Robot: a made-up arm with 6 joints. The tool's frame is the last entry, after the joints.
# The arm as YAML. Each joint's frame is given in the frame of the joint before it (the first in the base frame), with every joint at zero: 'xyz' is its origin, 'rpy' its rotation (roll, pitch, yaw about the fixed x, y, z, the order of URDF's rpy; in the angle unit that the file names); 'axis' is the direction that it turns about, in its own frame. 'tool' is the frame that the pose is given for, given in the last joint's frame.
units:
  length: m
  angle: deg
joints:
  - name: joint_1
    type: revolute
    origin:
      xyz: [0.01, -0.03, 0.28]
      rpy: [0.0, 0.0, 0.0]
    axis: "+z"
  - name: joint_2
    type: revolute
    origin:
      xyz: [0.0, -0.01, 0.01]
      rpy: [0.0, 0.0, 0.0]
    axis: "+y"
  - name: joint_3
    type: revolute
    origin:
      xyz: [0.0, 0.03, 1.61]
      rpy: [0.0, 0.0, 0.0]
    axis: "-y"
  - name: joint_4
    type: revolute
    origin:
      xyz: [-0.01, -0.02, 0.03]
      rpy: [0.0, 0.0, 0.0]
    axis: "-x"
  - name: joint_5
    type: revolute
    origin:
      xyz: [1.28, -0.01, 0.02]
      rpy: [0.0, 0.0, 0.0]
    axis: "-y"
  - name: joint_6
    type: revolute
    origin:
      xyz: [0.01, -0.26, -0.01]
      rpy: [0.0, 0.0, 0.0]
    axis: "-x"
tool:
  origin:
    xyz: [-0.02, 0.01, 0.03]
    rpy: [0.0, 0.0, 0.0]
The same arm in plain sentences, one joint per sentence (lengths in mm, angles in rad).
The arm has six revolute joints in a row. What follows holds with every joint at zero, and every direction is one of the base frame's. The first joint is mounted 10 mm along +x and 30 mm along -y and 280 mm along +z from the base frame's origin and rotates about +z. The second joint is mounted 10 mm along -y and 10 mm along +z from the first joint and rotates about +y. The third joint is mounted 30 mm along +y and 1610 mm along +z from the second joint and rotates about -y. The fourth joint is mounted 10 mm along -x and 20 mm along -y and 30 mm along +z from the third joint and rotates about -x. The fifth joint is mounted 1280 mm along +x and 10 mm along -y and 20 mm along +z from the fourth joint and rotates about -y. The sixth joint is mounted 10 mm along +x and 260 mm along -y and 10 mm along -z from the fifth joint and rotates about -x. The tool frame, which is the frame that the pose is given for, is mounted 20 mm along -x and 10 mm along +y and 30 mm along +z from the sixth joint; its axes are parallel to the base frame's.
